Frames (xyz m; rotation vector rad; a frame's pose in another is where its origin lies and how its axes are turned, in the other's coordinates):
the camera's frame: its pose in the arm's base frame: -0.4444 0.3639 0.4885 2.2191 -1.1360 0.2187
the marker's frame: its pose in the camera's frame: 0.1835 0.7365 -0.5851 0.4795 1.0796 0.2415
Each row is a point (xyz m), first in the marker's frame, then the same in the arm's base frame.
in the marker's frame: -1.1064 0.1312 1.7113
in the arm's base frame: 0.1993 -1.0259 0.1684
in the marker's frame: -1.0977 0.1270 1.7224
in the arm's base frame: 0.2106 -1.0311 0.1764
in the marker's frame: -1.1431 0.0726 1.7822
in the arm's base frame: 0.2883 -1.0353 0.1260
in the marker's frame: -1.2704 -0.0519 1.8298
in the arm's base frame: 0.4028 -0.9806 -0.0076
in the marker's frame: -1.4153 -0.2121 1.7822
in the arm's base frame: 0.4757 -0.8324 -0.1548
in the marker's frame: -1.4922 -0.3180 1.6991
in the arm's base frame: 0.4891 -0.6977 -0.2304
